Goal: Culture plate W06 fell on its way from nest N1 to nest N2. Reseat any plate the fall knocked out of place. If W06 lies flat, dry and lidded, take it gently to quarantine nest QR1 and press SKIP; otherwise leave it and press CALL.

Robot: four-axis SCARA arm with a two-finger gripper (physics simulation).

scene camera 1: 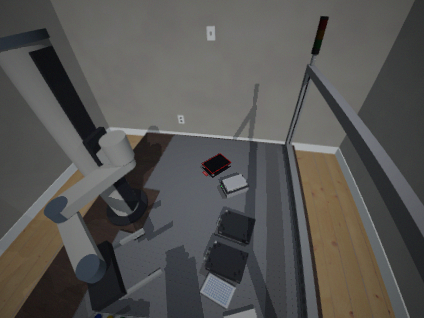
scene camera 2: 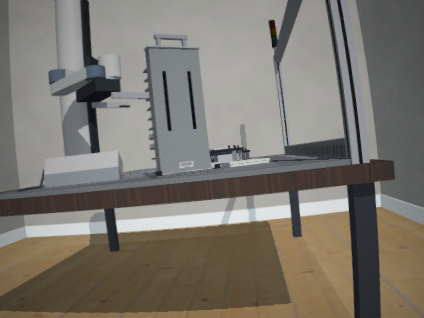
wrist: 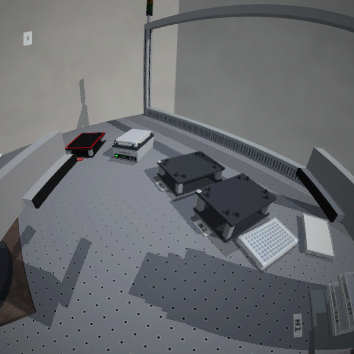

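Where they show: gripper, fingertip midpoint: [scene camera 1: 152, 248] [scene camera 2: 139, 100] [wrist: 191, 148]; arm's base at its link origin: [scene camera 1: 127, 206].
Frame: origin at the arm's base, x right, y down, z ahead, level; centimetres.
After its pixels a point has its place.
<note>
A white well plate [scene camera 1: 218, 290] @(z 61.7, x 30.8, y -2.9 cm) [wrist: 268, 242] @(z 60.0, x 30.8, y -2.9 cm) lies on the table beside the nearer dark raised nest [scene camera 1: 226, 261] @(z 63.3, x 19.7, y -7.0 cm) [wrist: 235, 197] @(z 61.7, x 19.2, y -7.0 cm), its wells showing. A plain white rectangular piece [scene camera 1: 241, 314] @(z 72.1, x 37.4, y -2.6 cm) [wrist: 318, 235] @(z 72.1, x 41.2, y -2.6 cm), perhaps a lid, lies apart from it. I cannot read which plate is W06 or tell whether it is dry. A second dark nest [scene camera 1: 235, 226] @(z 65.2, x 2.3, y -5.9 cm) [wrist: 191, 167] @(z 64.5, x 2.8, y -5.9 cm) stands behind. A black nest with a red rim [scene camera 1: 216, 164] @(z 47.8, x -39.1, y -5.3 cm) [wrist: 86, 141] @(z 47.3, x -37.6, y -5.3 cm) is farthest back. My gripper [scene camera 1: 151, 252] @(z 37.7, x 26.0, y -27.8 cm) [scene camera 2: 138, 100] @(z 37.7, x 26.0, y -27.8 cm) [wrist: 191, 148] @(z 37.7, x 26.0, y -27.8 cm) is open and empty, high above the table, left of the nests in scene camera 1.
A grey tower [scene camera 2: 177, 110] @(z 57.5, x 60.0, y -17.7 cm) stands near the table edge; slotted plates [wrist: 342, 305] @(z 50.2, x 47.6, y -10.5 cm) show beside the H1 label [wrist: 298, 325] @(z 48.9, x 45.6, y -1.5 cm). A pale device [scene camera 1: 234, 185] [wrist: 133, 145] with a green light stands between the red-rimmed and dark nests. A white sloped box [scene camera 2: 82, 169] @(z 27.8, x 56.3, y -5.4 cm) and a guard frame [scene camera 1: 300, 225] @(z 97.6, x -3.0, y -6.0 cm) flank the table.
</note>
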